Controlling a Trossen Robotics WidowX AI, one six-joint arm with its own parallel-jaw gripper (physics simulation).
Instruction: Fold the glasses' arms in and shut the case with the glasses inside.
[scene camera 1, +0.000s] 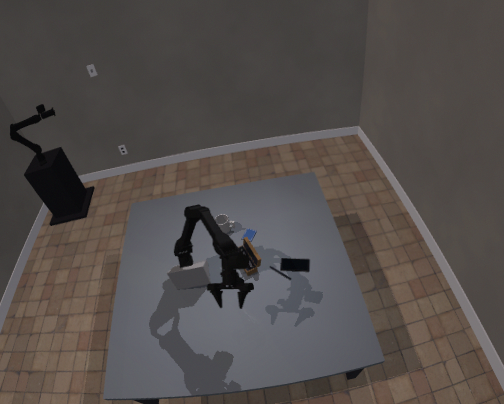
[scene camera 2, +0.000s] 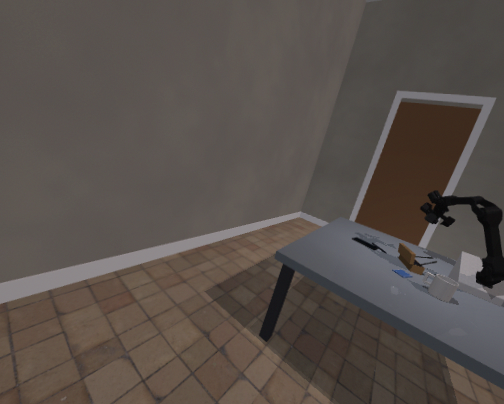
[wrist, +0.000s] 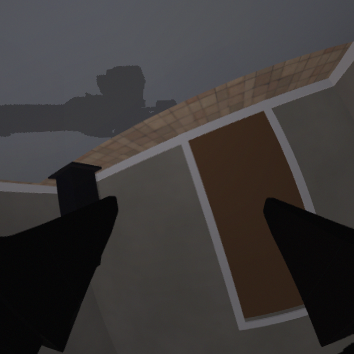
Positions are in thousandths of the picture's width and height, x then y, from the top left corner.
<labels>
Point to my gripper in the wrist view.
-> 541, 578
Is my gripper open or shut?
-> Open.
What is my gripper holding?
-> Nothing.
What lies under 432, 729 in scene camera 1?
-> My gripper.
</labels>
